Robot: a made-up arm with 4 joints. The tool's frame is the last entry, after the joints. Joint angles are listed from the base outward. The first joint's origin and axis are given. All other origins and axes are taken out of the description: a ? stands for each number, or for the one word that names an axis. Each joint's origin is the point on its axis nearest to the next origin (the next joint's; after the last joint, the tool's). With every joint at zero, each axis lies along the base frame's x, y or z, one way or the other. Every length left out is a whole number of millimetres.
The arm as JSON. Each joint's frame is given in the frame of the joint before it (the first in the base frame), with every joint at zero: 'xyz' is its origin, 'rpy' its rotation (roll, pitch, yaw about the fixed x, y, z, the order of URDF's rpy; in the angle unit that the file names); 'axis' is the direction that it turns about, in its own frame. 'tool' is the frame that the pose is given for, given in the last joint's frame.
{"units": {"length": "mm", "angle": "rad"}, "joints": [
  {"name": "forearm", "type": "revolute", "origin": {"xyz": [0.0, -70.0, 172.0], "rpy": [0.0, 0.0, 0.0]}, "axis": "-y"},
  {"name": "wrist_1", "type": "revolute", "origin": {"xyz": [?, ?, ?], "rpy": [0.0, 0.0, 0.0]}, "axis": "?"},
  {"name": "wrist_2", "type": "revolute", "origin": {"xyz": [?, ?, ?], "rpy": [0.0, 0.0, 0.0]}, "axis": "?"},
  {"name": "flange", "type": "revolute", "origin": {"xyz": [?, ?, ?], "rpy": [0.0, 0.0, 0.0]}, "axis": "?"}
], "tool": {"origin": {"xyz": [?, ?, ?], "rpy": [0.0, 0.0, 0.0]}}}
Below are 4 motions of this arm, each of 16 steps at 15 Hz.
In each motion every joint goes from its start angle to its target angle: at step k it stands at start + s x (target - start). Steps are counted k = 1, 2, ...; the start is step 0. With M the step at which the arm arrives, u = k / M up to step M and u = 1 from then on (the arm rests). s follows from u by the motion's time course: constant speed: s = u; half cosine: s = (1 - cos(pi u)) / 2; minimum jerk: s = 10 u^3 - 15 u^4 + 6 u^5.
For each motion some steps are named. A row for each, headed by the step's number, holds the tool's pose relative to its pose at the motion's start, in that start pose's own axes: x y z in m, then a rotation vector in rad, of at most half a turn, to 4 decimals.
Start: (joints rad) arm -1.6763 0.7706 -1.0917 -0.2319
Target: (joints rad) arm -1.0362 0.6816 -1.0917 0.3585
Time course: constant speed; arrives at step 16
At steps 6, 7, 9, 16:
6: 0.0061 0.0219 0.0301 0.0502 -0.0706 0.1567
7: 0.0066 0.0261 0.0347 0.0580 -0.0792 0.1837
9: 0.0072 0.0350 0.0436 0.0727 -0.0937 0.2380
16: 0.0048 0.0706 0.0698 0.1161 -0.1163 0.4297

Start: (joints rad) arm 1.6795 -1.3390 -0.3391 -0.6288
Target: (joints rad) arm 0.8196 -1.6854 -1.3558 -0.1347
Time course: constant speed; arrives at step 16
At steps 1, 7, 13, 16:
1: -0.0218 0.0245 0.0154 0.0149 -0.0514 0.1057
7: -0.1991 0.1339 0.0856 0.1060 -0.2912 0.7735
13: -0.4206 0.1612 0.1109 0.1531 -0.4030 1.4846
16: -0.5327 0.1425 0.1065 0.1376 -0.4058 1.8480

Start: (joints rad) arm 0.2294 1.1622 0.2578 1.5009
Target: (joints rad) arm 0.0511 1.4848 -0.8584 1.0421
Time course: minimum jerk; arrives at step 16
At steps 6, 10, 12, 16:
6: 0.0301 0.0005 0.0031 -0.0388 0.2623 0.0082
10: 0.0372 0.0085 0.0063 -0.0787 0.6614 0.1563
12: 0.0262 0.0144 0.0111 -0.0884 0.7960 0.2556
16: 0.0161 0.0183 0.0158 -0.0932 0.8707 0.3262

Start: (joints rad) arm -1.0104 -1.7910 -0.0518 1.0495
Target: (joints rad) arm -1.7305 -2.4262 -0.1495 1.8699
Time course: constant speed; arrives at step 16
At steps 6, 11, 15, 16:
6: -0.1390 0.0497 -0.1186 0.0627 0.2453 0.1728
11: -0.2876 0.0485 -0.1969 0.1047 0.4577 0.2904
15: -0.4170 0.0162 -0.2400 0.1288 0.6284 0.3678
16: -0.4496 0.0037 -0.2477 0.1333 0.6708 0.3850

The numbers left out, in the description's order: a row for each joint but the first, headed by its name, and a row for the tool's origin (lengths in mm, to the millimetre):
wrist_1: xyz 65.0 0.0 -342.0, axis +x
wrist_2: xyz 0.0 66.0 406.0, axis -z
flange: xyz 111.0 -40.0 0.0, axis +x
tool: xyz 0.0 84.0 85.0

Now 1 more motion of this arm.
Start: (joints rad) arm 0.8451 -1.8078 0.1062 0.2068
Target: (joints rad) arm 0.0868 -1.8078 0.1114 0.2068
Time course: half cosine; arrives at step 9
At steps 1, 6, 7, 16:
1: -0.0127 0.0026 0.0004 0.0006 -0.0007 0.0227
6: -0.3166 -0.0221 0.0074 0.0144 -0.0172 0.5645
7: -0.3690 -0.0445 0.0080 0.0170 -0.0202 0.6646
16: -0.4130 -0.0685 0.0084 0.0193 -0.0229 0.7527

